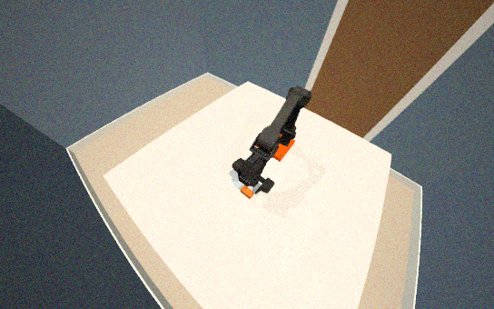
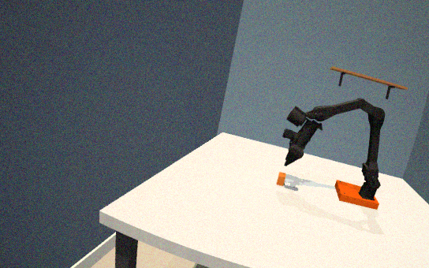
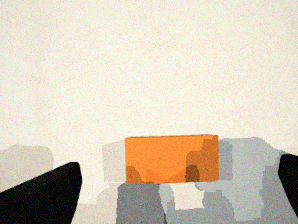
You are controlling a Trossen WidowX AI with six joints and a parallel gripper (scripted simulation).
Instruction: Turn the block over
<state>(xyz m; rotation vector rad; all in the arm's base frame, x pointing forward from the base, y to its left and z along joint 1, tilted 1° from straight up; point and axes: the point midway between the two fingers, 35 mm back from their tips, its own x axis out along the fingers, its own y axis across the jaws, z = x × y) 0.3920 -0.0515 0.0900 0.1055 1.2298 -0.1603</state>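
My gripper tip is now 10 mm past the orange block and 70 mm above it.
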